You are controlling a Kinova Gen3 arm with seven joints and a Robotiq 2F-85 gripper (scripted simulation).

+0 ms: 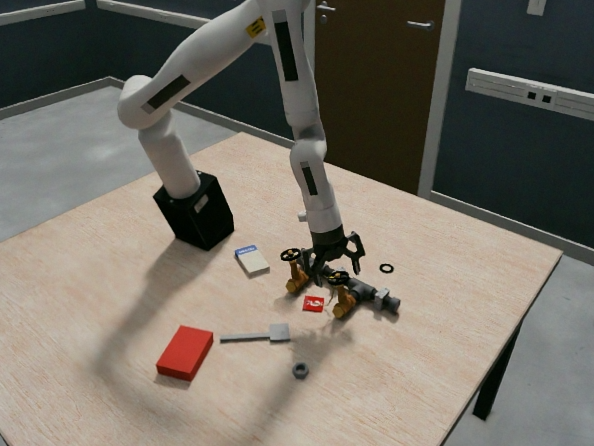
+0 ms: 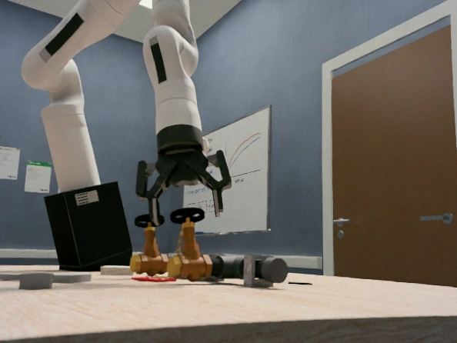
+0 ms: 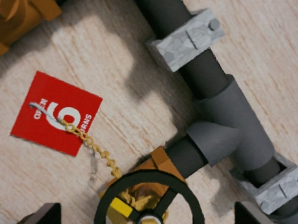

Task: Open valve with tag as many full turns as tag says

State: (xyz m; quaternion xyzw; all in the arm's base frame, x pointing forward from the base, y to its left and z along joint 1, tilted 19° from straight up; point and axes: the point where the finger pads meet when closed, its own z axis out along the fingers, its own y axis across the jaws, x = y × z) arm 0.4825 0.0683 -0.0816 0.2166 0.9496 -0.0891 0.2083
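Right now my hand is 10 cm above the red tag, 6 cm past it and 3 cm to the left of it. Also, from my hand: red block (35 cm to the right, 13 cm behind, 8 cm below); then white card box (29 cm behind, 9 cm below, 3 cm to the right); then grey t-shaped tool (19 cm to the right, 9 cm below, 6 cm behind).
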